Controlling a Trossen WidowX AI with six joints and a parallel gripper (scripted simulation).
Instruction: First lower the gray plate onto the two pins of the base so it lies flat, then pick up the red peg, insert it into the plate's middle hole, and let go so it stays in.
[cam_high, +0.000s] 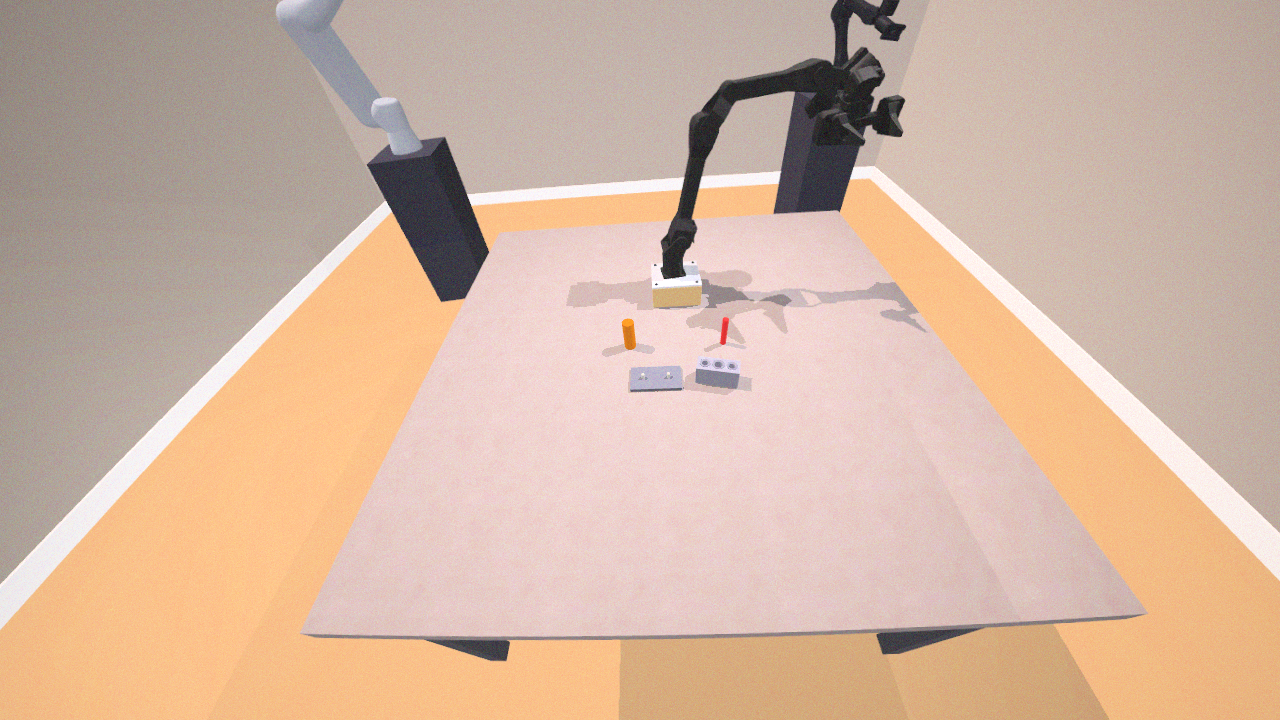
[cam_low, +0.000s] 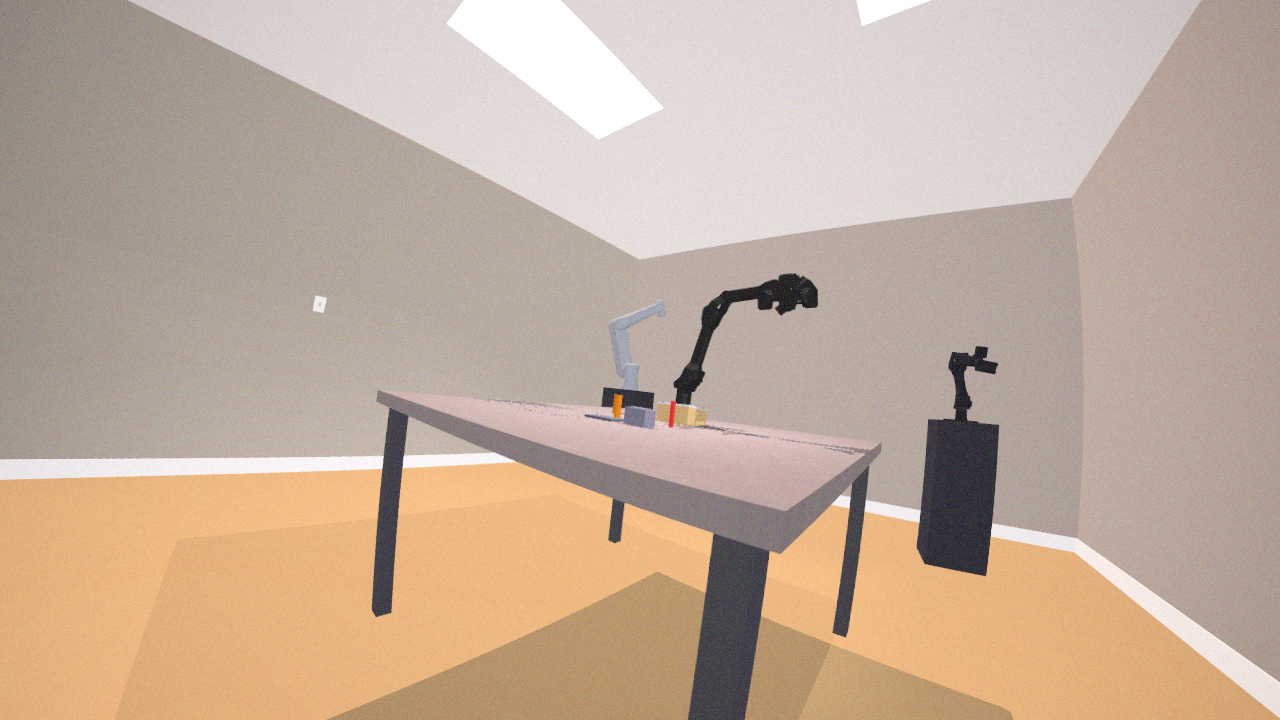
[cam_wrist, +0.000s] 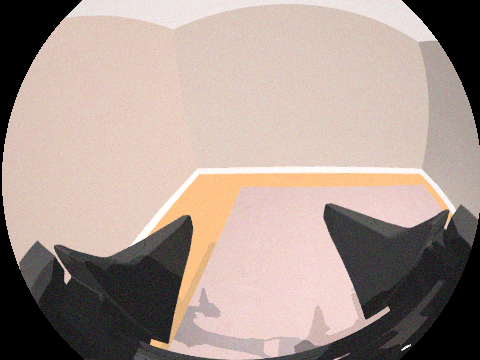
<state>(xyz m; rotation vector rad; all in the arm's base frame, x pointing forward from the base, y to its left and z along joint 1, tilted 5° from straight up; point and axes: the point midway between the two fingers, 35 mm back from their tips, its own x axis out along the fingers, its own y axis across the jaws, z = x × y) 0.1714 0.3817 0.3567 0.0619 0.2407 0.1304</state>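
My gripper tip is now 19 cm short of the gray plate, 35 cm to the left of it and 39 cm above it. From my gripper tip the other things lie so: orange cylinder 3 cm ahead, 54 cm to the right, 39 cm below; then red peg 7 cm ahead, 31 cm to the right, 39 cm below; then base 16 cm ahead, 49 cm to the right, 42 cm below.
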